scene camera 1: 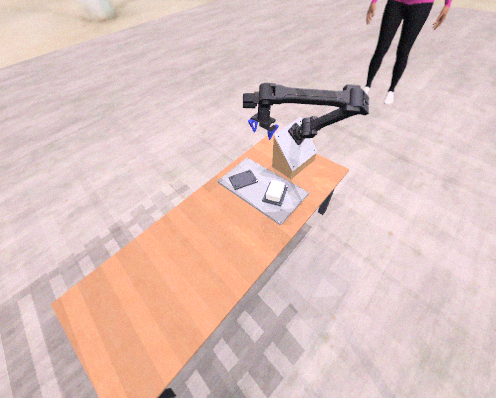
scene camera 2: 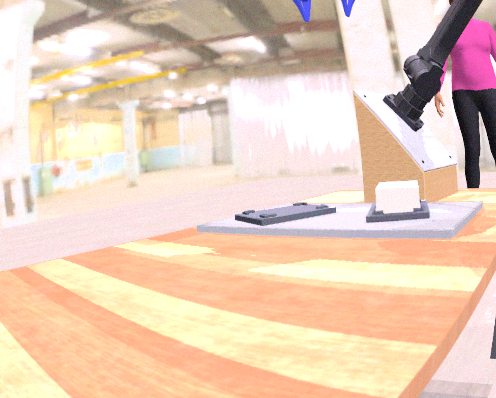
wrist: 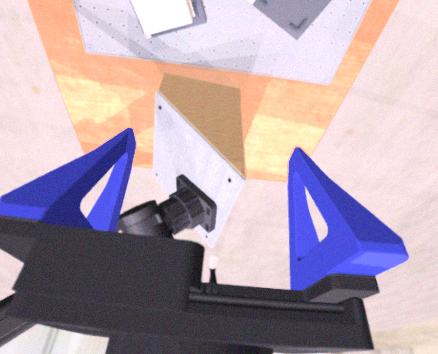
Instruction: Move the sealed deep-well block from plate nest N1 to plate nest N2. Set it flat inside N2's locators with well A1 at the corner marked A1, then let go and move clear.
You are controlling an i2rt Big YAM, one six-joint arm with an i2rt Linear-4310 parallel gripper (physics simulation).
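Places are measured from the arm's base along level axes (x ahead, y down, z left), in millimetres.
Where they show: gripper, fingertip midpoint: (scene camera 1: 262, 135) (scene camera 2: 326, 19) (wrist: 213, 144); arm's base, link origin: (scene camera 1: 296, 134) (scene camera 2: 402, 113) (wrist: 198, 201).
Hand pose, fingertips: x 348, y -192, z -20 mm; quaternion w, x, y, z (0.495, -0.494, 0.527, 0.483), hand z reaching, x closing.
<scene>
Each offset is from my fingertips to the top centre of the thing. Level surfaces: height alone.
The sealed deep-well block {dz +104, dx +2, dy +341 mm} (scene camera 1: 275, 190) (scene camera 2: 398, 196) (wrist: 162, 15), a white box, sits upright on a dark nest {dz +104, dx +2, dy +377 mm} (scene camera 1: 270, 201) (scene camera 2: 397, 217) (wrist: 200, 12). The other dark nest {dz -135, dx +26, dy +377 mm} (scene camera 1: 243, 179) (scene camera 2: 285, 214) (wrist: 295, 17) holds no block; small raised locators show at its corners. The nest labels and the A1 mark cannot be read. My gripper (scene camera 1: 262, 134) (scene camera 2: 327, 18) (wrist: 213, 144) is open, its blue fingers wide apart with nothing between them. It hangs high above the table level, well away from the block. In the wrist view the block and both nests are cut off by the top edge.
Both nests are on a grey perforated plate {dz +0, dx +1, dy +394 mm} (scene camera 1: 290, 212) (scene camera 2: 320, 233) (wrist: 230, 55) on the wooden table {dy +407 mm} (scene camera 1: 165, 260) (scene camera 2: 250, 320) (wrist: 280, 120). The arm's wedge-shaped mount (scene camera 1: 282, 162) (scene camera 2: 385, 155) (wrist: 210, 115) stands behind the plate. A person (scene camera 1: 400, 40) (scene camera 2: 475, 60) stands beyond the table.
</scene>
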